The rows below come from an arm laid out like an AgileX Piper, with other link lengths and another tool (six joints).
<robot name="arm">
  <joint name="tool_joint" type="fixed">
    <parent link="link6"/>
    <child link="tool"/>
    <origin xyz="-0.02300 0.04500 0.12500" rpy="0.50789 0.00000 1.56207"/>
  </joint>
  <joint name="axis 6" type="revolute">
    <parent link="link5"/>
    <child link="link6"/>
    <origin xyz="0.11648 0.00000 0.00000" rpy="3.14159 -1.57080 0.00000"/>
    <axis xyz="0 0 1"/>
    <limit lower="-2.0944" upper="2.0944"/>
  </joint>
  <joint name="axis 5" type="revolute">
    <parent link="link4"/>
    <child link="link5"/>
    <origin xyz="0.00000 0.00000 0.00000" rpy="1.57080 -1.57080 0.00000"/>
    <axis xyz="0 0 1"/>
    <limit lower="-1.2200" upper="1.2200"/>
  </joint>
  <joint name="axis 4" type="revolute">
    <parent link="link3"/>
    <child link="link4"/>
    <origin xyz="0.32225 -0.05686 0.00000" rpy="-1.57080 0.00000 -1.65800"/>
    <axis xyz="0 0 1"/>
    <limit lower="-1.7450" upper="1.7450"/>
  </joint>
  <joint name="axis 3" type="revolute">
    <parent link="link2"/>
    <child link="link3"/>
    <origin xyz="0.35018 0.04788 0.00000" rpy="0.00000 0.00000 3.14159"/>
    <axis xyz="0 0 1"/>
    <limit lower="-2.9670" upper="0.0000"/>
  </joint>
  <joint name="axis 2" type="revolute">
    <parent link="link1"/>
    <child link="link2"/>
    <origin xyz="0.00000 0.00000 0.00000" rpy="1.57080 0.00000 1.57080"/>
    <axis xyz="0 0 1"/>
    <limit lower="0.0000" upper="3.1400"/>
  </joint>
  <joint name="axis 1" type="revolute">
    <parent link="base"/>
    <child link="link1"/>
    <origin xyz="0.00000 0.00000 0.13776" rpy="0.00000 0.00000 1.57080"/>
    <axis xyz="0 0 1"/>
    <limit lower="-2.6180" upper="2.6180"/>
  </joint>
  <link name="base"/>
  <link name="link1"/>
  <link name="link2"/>
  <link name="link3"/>
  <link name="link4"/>
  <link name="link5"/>
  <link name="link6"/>
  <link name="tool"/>
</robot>
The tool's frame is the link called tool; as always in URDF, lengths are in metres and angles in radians.
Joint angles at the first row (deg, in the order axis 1, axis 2, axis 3, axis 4, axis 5, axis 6):
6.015 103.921 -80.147 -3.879 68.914 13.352
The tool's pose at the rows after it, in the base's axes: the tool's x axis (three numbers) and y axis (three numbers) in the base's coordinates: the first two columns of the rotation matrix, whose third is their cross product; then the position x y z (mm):
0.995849 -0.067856 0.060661 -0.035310 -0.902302 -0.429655 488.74 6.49 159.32
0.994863 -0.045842 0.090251 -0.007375 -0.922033 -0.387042 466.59 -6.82 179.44
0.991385 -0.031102 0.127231 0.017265 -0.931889 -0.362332 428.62 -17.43 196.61
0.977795 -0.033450 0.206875 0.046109 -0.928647 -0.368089 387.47 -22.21 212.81
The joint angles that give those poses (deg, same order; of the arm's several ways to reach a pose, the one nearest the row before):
6.461 101.488 -78.106 -4.471 68.900 12.480
6.461 96.220 -74.085 -7.474 68.900 12.334
6.461 88.270 -66.977 -9.337 67.840 12.334
6.461 78.296 -58.591 -9.582 64.801 12.943

